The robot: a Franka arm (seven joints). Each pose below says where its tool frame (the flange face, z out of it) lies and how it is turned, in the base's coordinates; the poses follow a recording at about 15 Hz.
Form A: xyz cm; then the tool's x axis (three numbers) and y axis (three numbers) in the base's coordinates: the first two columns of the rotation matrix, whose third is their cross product.
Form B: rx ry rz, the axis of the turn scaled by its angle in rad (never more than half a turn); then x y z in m. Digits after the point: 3 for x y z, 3 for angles.
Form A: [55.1, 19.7, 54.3, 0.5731, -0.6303, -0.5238, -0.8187, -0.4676, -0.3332]
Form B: [-2.249, 1.154, 0.445, 0.551, 0.197, 0.543]
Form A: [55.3, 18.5, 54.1, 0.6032, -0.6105, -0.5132, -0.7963, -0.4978, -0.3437]
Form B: [-2.275, 1.109, 0.440, 0.553, 0.185, 0.541]
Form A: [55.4, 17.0, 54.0, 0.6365, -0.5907, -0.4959, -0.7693, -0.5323, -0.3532]
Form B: [-2.309, 1.060, 0.430, 0.554, 0.170, 0.540]
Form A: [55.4, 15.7, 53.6, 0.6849, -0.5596, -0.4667, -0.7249, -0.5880, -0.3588]
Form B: [-2.367, 0.987, 0.415, 0.554, 0.157, 0.536]
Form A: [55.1, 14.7, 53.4, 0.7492, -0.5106, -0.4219, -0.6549, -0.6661, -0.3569]
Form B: [-2.454, 0.880, 0.393, 0.551, 0.147, 0.534]
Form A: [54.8, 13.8, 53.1, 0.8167, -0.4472, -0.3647, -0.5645, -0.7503, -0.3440]
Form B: [-2.556, 0.753, 0.361, 0.548, 0.138, 0.531]
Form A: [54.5, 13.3, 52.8, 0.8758, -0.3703, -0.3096, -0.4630, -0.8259, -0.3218]
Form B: [-2.655, 0.615, 0.329, 0.545, 0.133, 0.528]
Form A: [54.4, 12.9, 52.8, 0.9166, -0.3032, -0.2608, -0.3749, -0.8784, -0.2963]
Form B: [-2.734, 0.499, 0.294, 0.544, 0.129, 0.528]
